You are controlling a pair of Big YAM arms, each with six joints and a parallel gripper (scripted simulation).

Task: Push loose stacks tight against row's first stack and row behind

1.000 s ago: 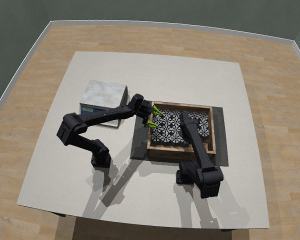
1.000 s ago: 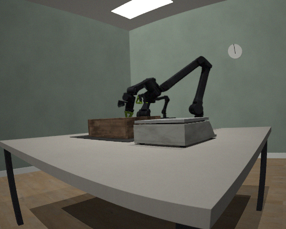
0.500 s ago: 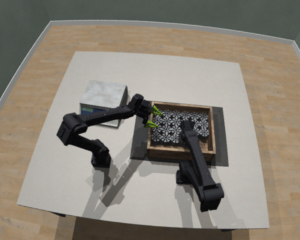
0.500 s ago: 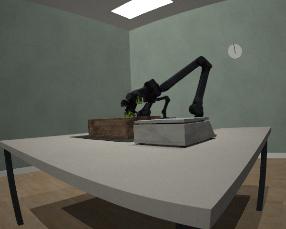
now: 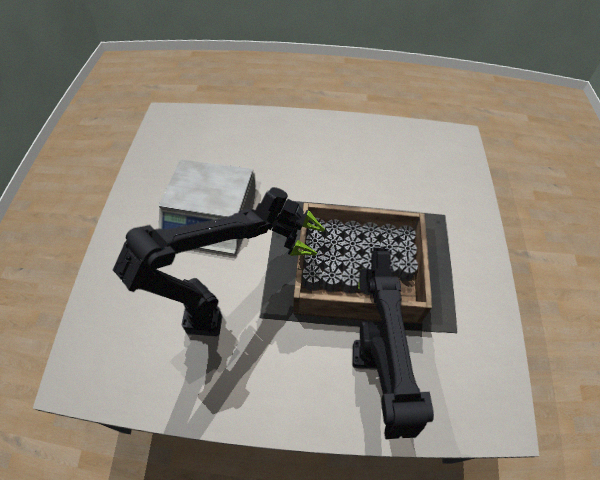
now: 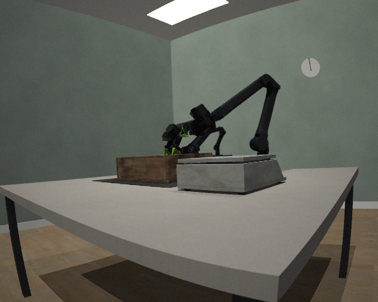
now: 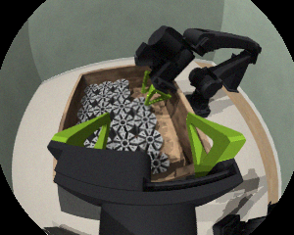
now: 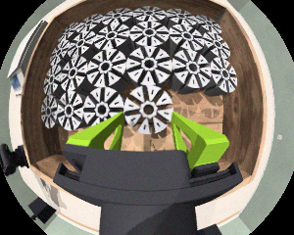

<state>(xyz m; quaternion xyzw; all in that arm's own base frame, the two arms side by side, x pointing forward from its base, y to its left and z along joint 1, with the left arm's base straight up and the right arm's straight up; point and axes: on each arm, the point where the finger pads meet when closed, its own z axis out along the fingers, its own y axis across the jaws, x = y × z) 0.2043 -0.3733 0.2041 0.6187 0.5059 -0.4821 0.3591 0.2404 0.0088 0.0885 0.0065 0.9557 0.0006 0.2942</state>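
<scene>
My right gripper is now 8 cm short of the wooden crate, 4 cm to the right of it and 6 cm above it. The rest, counted from my right hand: dark mat (12 cm ahead, 3 cm to the left, 11 cm below).
</scene>
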